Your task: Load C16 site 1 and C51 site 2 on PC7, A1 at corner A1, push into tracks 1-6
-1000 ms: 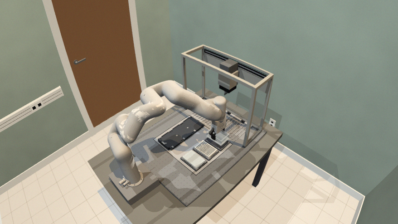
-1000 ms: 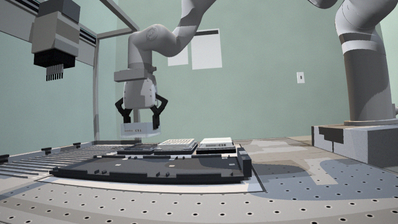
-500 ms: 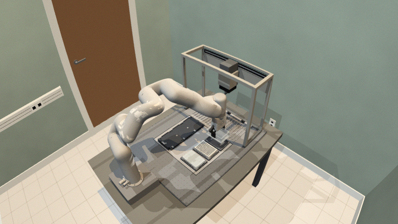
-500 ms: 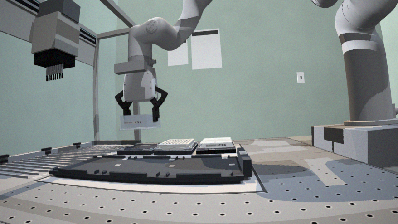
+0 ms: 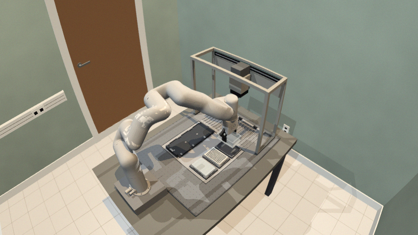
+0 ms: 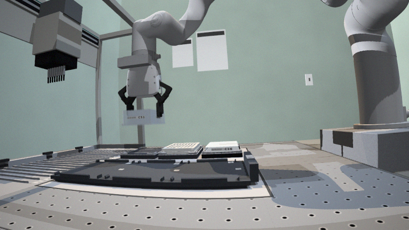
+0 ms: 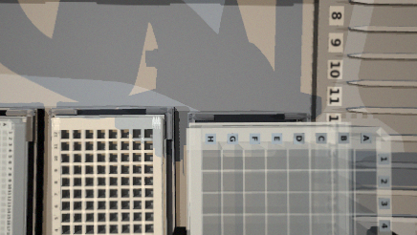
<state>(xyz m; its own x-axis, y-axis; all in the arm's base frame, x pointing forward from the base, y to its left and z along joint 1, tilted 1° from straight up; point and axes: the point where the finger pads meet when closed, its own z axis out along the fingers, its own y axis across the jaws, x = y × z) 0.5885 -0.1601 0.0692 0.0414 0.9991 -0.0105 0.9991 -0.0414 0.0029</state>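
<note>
Now: hand 90 mm past the carrier PC7, 240 mm to the right of it and 100 mm above it. Also, from my hand: 384-well plate C16 (220 mm behind, 10 mm to the left, 100 mm below); frame post (80 mm ahead, 170 mm to the right, 130 mm above); nest S3 (110 mm below).
</note>
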